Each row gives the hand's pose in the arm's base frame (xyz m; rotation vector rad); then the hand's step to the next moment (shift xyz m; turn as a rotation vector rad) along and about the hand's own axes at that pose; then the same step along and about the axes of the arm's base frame.
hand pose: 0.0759 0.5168 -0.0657 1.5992 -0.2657 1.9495
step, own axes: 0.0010 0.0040 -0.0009 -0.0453 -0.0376 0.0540
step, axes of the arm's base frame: -0.0031 -0.0024 0.0016 0.0699 -0.0116 -0.0369
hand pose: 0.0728 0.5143 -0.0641 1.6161 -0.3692 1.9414
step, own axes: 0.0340 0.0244 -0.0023 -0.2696 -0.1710 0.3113
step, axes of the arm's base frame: -0.0196 -0.0094 0.0359 0.3767 -0.1051 -0.2142
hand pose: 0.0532 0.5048 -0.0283 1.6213 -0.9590 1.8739
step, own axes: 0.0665 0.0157 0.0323 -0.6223 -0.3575 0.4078
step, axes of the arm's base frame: -0.0031 -0.0405 0.0638 0.6420 -0.0291 -0.5180
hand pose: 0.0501 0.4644 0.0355 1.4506 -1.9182 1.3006
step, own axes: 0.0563 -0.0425 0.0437 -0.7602 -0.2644 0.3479
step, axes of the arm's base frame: 0.0261 -0.0679 0.0400 0.5978 0.0967 -0.6341
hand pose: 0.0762 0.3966 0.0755 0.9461 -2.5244 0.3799
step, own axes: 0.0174 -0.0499 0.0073 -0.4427 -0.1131 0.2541
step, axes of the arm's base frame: 0.0196 -0.0491 0.0071 0.3059 0.0662 -0.4188
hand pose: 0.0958 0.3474 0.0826 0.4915 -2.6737 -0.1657
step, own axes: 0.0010 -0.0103 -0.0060 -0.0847 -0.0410 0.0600
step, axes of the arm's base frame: 0.0049 -0.0102 0.0039 0.0598 -0.0049 -0.0941
